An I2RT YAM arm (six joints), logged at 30 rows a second.
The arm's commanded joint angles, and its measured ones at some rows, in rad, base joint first. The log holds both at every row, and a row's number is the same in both.
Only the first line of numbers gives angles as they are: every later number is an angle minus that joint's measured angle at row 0.
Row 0, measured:
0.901, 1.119, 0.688, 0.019, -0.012, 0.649
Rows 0 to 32, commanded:
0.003, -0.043, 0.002, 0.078, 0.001, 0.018
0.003, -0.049, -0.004, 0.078, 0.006, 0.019
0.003, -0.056, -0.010, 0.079, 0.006, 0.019
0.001, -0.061, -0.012, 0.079, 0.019, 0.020
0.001, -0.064, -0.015, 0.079, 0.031, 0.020
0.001, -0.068, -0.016, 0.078, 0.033, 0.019
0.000, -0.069, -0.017, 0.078, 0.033, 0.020
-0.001, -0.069, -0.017, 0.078, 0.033, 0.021
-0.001, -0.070, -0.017, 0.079, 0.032, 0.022
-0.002, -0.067, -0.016, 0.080, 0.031, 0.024
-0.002, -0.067, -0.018, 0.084, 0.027, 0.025
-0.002, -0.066, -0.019, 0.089, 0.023, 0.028
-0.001, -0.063, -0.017, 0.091, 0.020, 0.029
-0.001, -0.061, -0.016, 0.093, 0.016, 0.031
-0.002, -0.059, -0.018, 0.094, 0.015, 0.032
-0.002, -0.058, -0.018, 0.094, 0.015, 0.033
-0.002, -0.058, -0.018, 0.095, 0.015, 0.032
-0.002, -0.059, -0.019, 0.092, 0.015, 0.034
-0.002, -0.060, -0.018, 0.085, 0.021, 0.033
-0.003, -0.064, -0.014, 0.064, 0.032, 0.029
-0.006, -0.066, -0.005, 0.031, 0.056, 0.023
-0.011, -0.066, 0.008, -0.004, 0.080, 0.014
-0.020, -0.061, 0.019, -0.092, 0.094, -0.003
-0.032, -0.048, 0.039, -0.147, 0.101, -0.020
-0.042, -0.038, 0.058, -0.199, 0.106, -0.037
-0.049, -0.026, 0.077, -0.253, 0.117, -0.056
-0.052, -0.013, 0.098, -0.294, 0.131, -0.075
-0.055, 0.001, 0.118, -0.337, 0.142, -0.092
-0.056, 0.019, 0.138, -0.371, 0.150, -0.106
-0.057, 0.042, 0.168, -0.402, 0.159, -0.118
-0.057, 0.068, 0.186, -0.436, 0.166, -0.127
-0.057, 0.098, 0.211, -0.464, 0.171, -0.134
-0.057, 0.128, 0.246, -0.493, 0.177, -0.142
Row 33, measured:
-0.051, 0.045, 0.125, -0.318, 0.117, -0.070
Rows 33 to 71, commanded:
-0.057, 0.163, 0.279, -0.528, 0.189, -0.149
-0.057, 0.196, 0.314, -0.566, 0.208, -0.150
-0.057, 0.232, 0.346, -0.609, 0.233, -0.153
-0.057, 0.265, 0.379, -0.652, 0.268, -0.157
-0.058, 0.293, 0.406, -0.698, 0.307, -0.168
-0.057, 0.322, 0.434, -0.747, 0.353, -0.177
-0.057, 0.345, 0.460, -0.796, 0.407, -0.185
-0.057, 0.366, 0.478, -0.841, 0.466, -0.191
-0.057, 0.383, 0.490, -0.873, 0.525, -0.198
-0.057, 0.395, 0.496, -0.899, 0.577, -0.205
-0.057, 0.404, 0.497, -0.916, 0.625, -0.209
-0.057, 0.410, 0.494, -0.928, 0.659, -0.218
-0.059, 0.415, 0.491, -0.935, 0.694, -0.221
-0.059, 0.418, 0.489, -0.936, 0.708, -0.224
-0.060, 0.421, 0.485, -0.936, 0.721, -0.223
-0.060, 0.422, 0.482, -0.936, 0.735, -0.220
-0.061, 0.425, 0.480, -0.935, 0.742, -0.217
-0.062, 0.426, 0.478, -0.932, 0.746, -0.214
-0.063, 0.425, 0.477, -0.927, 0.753, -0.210
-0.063, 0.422, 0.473, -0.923, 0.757, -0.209
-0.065, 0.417, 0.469, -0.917, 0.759, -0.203
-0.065, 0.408, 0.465, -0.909, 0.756, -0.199
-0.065, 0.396, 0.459, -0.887, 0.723, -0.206
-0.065, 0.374, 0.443, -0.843, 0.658, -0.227
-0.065, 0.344, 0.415, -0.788, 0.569, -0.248
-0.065, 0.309, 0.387, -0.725, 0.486, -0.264
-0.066, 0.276, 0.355, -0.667, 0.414, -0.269
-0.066, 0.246, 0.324, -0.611, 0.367, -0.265
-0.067, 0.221, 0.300, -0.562, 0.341, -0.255
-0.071, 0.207, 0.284, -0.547, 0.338, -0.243
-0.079, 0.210, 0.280, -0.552, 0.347, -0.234
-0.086, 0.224, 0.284, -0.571, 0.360, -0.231
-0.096, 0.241, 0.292, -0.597, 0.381, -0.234
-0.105, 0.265, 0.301, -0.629, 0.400, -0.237
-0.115, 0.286, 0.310, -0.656, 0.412, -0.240
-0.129, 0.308, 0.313, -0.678, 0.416, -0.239
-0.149, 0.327, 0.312, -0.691, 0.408, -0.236
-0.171, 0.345, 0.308, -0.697, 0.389, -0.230
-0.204, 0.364, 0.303, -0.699, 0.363, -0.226
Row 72, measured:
-0.123, 0.296, 0.291, -0.649, 0.409, -0.241
